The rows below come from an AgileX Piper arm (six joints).
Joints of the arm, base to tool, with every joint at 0 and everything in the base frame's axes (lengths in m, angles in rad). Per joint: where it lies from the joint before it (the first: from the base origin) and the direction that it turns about. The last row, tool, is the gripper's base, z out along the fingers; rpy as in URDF.
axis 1: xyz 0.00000 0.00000 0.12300 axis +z
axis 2: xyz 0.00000 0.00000 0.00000 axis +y
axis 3: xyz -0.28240 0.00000 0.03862 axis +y
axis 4: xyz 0.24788 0.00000 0.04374 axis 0.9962 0 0.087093
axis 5: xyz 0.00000 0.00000 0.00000 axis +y
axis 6: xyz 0.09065 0.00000 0.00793 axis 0.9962 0 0.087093
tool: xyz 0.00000 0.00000 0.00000 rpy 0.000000 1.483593 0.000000
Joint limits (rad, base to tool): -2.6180..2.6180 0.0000..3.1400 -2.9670..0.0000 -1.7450..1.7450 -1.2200..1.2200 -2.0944..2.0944
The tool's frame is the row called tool.
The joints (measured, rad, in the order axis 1, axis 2, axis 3, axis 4, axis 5, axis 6), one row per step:
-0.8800, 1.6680, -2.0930, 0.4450, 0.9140, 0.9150
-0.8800, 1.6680, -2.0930, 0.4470, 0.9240, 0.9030
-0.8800, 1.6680, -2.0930, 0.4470, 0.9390, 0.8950
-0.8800, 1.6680, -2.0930, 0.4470, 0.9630, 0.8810
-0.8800, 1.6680, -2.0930, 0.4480, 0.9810, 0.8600
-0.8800, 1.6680, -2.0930, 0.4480, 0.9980, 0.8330
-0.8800, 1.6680, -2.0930, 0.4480, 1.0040, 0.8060
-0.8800, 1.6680, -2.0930, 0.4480, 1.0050, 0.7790
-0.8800, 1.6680, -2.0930, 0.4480, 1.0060, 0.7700
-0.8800, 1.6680, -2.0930, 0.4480, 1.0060, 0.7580
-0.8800, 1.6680, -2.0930, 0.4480, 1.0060, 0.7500
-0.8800, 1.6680, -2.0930, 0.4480, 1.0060, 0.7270
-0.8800, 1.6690, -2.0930, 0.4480, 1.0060, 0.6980
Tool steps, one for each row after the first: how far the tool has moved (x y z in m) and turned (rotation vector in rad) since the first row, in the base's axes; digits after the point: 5 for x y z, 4 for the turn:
0.00002, 0.00056, -0.00073, -0.0032, 0.0116, 0.0087
-0.00009, 0.00124, -0.00191, -0.0014, 0.0262, 0.0171
-0.00030, 0.00235, -0.00378, 0.0006, 0.0501, 0.0311
-0.00044, 0.00326, -0.00514, -0.0061, 0.0719, 0.0461
-0.00063, 0.00407, -0.00644, -0.0187, 0.0961, 0.0626
-0.00071, 0.00436, -0.00690, -0.0376, 0.1122, 0.0748
-0.00072, 0.00441, -0.00697, -0.0592, 0.1248, 0.0850
-0.00073, 0.00446, -0.00705, -0.0661, 0.1294, 0.0887
-0.00073, 0.00446, -0.00705, -0.0760, 0.1347, 0.0930
-0.00073, 0.00446, -0.00705, -0.0826, 0.1382, 0.0959
-0.00073, 0.00446, -0.00705, -0.1015, 0.1482, 0.1043
-0.00049, 0.00416, -0.00740, -0.1246, 0.1615, 0.1148

